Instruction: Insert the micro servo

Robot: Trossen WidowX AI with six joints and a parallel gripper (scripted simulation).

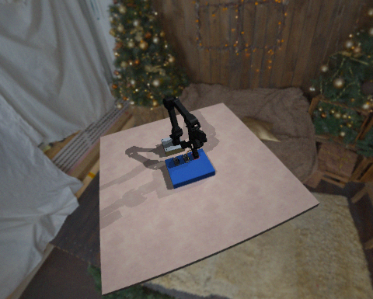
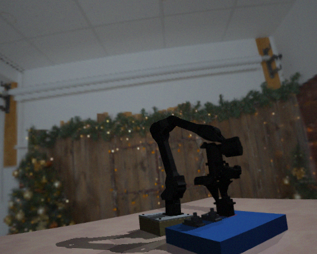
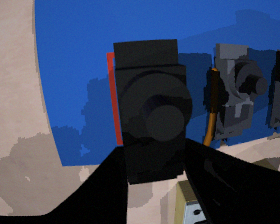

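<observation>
My gripper tip is 12 cm short of the blue deck, 8 cm to the left of it and 7 cm above it.
</observation>
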